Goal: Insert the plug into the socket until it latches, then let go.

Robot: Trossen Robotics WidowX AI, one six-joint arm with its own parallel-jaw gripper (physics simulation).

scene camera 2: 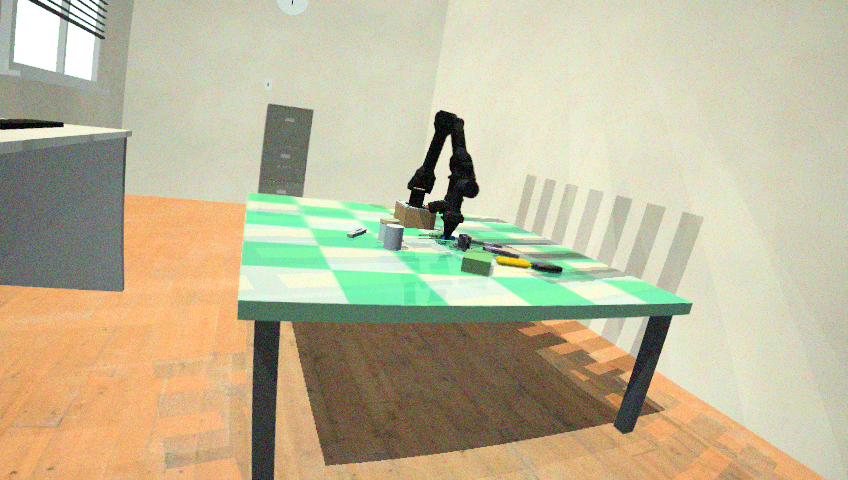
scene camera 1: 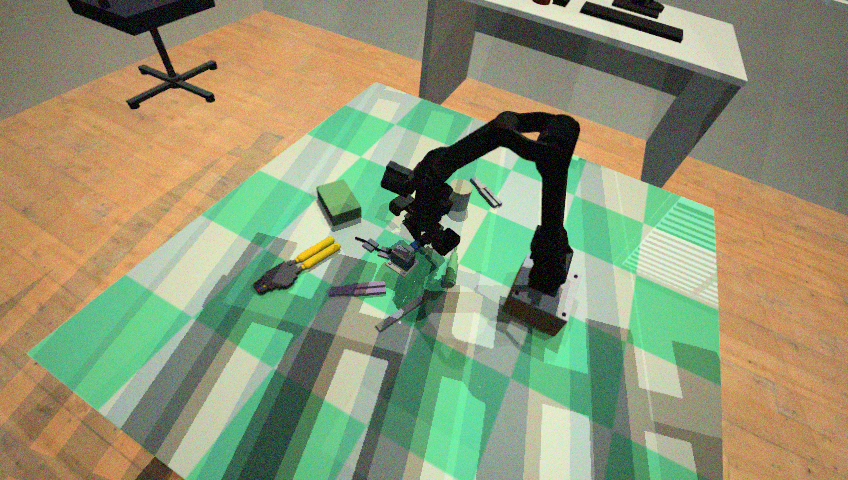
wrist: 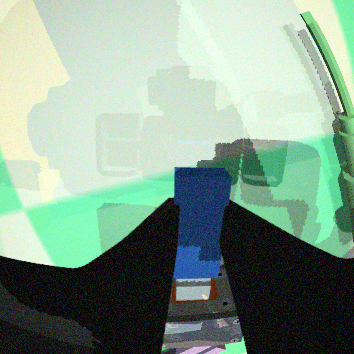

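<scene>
There's a green screwdriver [wrist: 312, 26] resting on the table, and there's a blue plug [wrist: 201, 192] that touches nothing else but my gripper [scene camera 1: 420, 243], which is holding it. You'd also find my gripper in scene camera 2 [scene camera 2: 445, 238] and in the wrist view [wrist: 197, 207].
</scene>
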